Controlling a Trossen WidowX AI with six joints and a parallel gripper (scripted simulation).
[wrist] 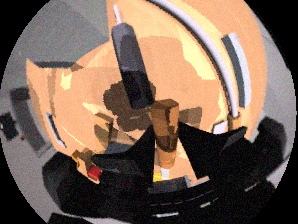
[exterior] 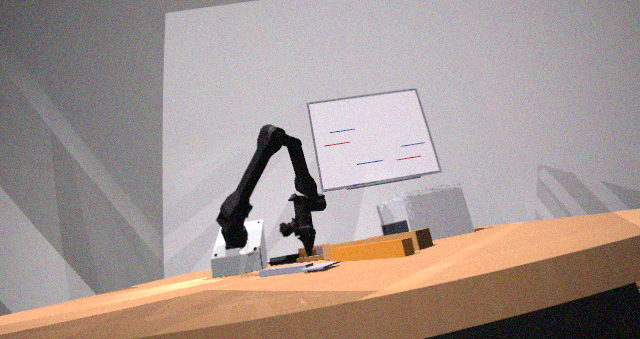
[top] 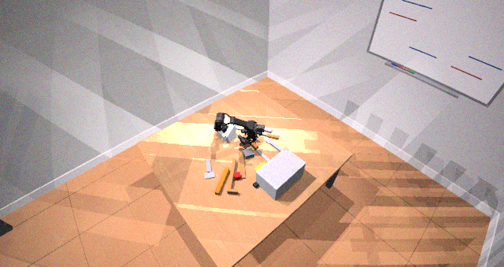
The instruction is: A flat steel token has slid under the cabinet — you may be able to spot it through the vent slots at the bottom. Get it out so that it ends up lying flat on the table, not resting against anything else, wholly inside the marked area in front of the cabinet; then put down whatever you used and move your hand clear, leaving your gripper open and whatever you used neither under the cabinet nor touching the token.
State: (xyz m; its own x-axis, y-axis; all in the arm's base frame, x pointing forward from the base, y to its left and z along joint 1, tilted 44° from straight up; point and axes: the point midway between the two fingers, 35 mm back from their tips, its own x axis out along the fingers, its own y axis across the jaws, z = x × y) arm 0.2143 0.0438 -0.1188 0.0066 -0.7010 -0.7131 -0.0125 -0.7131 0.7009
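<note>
Right now the grey block is 80 mm to the right of my gripper tip, 70 mm ahead of it and 10 mm above it. Also, from my gripper tip: thin wooden stick (170 mm to the right, 100 mm ahead); then red block (280 mm to the right, 190 mm ahead, 10 mm above); then grey bar (190 mm to the left, 70 mm behind).
</note>
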